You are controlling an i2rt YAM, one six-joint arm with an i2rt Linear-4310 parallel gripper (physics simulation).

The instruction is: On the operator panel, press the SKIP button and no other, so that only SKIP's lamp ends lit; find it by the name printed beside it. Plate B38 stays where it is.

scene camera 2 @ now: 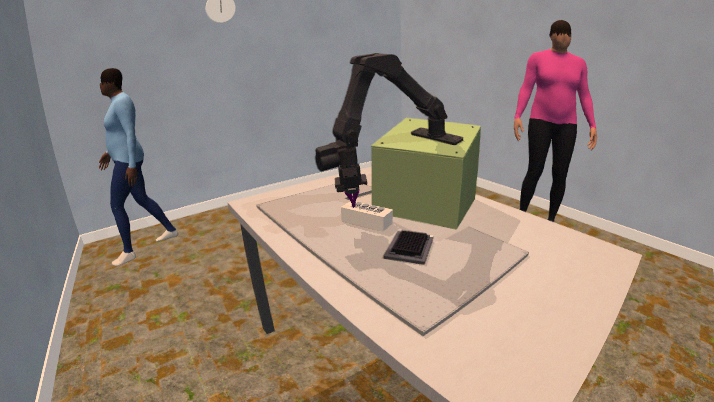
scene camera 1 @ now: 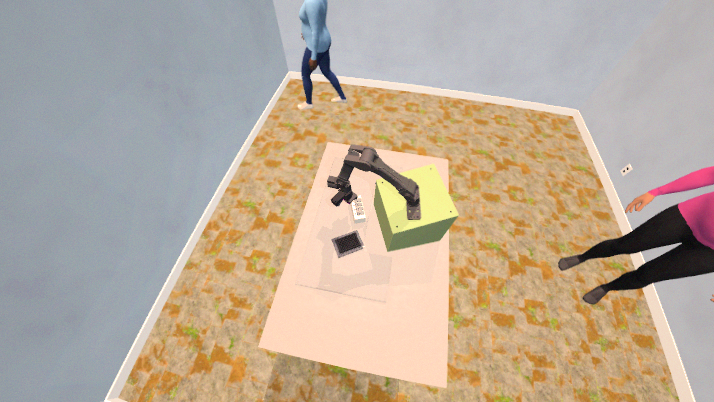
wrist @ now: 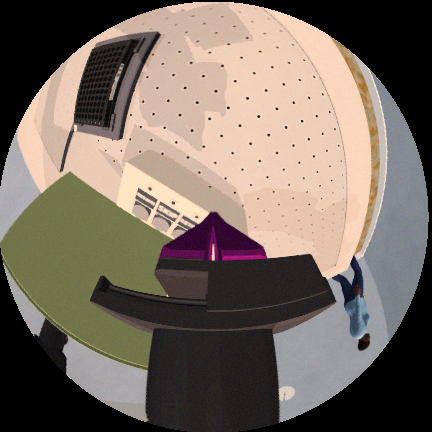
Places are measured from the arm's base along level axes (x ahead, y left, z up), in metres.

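Where they show: gripper, fingertip midpoint: [scene camera 2: 353, 206] [scene camera 1: 350, 203] [wrist: 212, 217]; arm's base at its link origin: [scene camera 2: 436, 136] [scene camera 1: 413, 202] [wrist: 58, 320].
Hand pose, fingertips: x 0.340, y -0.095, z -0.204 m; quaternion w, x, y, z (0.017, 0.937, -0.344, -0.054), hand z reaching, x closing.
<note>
Each offset is from my fingertips to the centre of the thing. Level surfaces: height alone.
The white operator panel @[0.048 m back, 0.012 m left, 0.041 m down] [scene camera 1: 359, 218] [scene camera 2: 366, 219] [wrist: 127, 182] lies on the pegboard, with a row of round grey buttons. In the wrist view the SKIP button @[0.069 m back, 0.022 m left, 0.017 m down] [wrist: 161, 223] is second from the left, its name readable. The label to its left is blurred; the third is partly covered and the far end is hidden by the fingers. The three visible lamps look dark. My gripper [scene camera 2: 353, 205] [wrist: 212, 217] is shut and empty, its purple tips over the panel's far end from the plate; contact is unclear. The black plate @[0.006 m back, 0.235 m left, 0.050 m down] [scene camera 1: 348, 242] [scene camera 2: 411, 242] [wrist: 95, 82] sits on a grey holder; its label is unreadable.
The green block [scene camera 1: 417, 200] [scene camera 2: 417, 182] [wrist: 65, 235] carrying the arm base stands close beside the panel. The perforated board @[0.069 m down] [scene camera 2: 400, 295] [wrist: 280, 150] lies under panel and plate holder on the table @[0.082 m down] [scene camera 1: 350, 330]. Two people stand on the floor away from the table.
</note>
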